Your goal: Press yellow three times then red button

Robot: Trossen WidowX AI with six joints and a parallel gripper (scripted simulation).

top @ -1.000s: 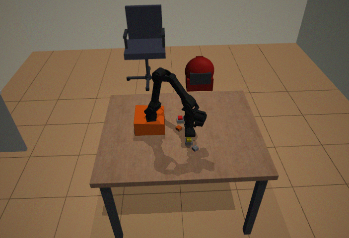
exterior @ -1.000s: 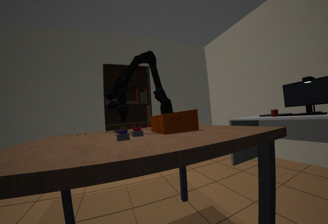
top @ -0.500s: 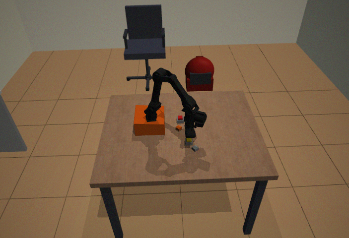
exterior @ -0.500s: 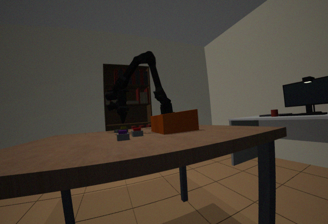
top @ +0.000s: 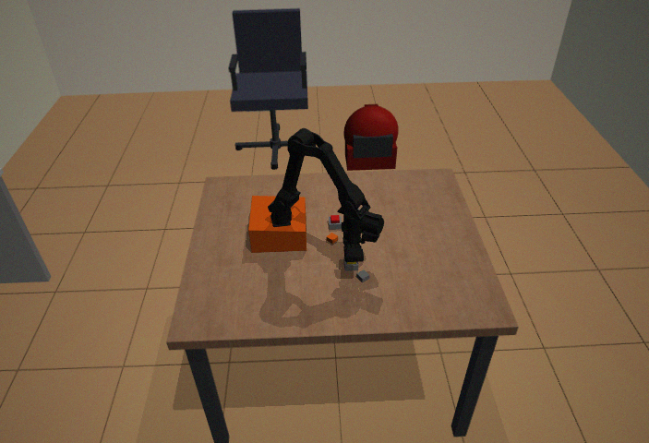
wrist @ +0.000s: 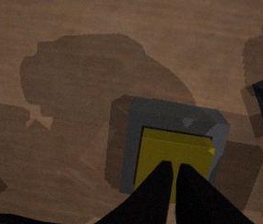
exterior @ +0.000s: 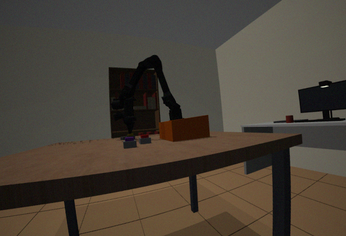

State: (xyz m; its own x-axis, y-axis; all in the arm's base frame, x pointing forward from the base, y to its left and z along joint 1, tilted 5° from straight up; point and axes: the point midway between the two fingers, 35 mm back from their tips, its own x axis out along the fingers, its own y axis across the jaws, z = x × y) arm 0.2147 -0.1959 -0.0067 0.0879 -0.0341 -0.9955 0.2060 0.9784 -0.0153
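My gripper tip is now 10 mm above the yellow button. From my gripper tip the other things lie so: small orange block: 30 mm behind, 150 mm to the left, 30 mm below; grey block: 20 mm ahead, 70 mm to the right, 30 mm below; red button: 230 mm to the left.
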